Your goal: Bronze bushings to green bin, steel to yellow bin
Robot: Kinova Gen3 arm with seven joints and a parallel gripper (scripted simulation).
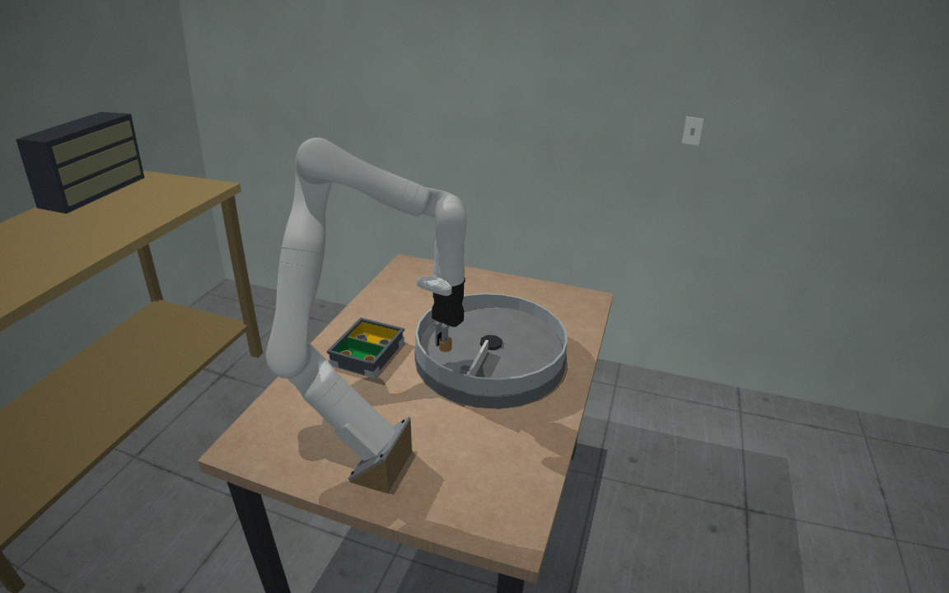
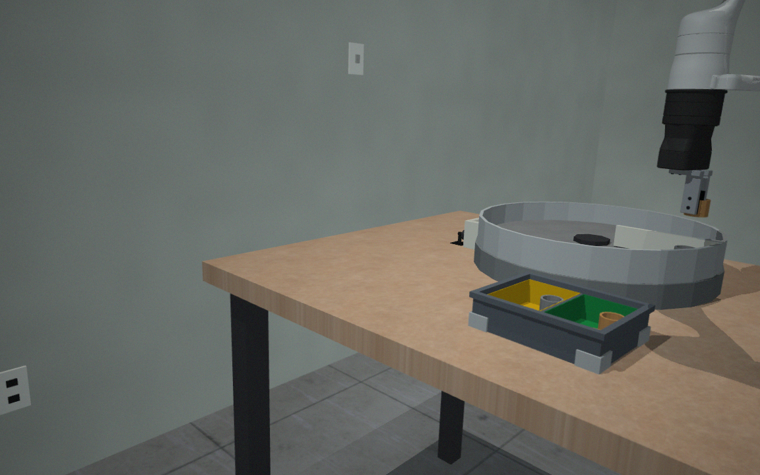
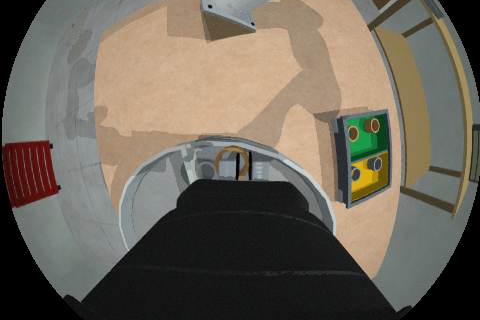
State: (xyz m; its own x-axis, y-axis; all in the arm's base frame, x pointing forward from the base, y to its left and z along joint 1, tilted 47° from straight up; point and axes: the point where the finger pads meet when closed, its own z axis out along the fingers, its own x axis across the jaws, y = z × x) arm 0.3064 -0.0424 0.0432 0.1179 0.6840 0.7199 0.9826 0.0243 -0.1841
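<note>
Right now my hand is 270 mm to the right of the bin tray, 140 mm above it and 40 mm short of it. From my hand the other things lie so: grey turntable (190 mm ahead, 110 mm below, 60 mm to the right).
</note>
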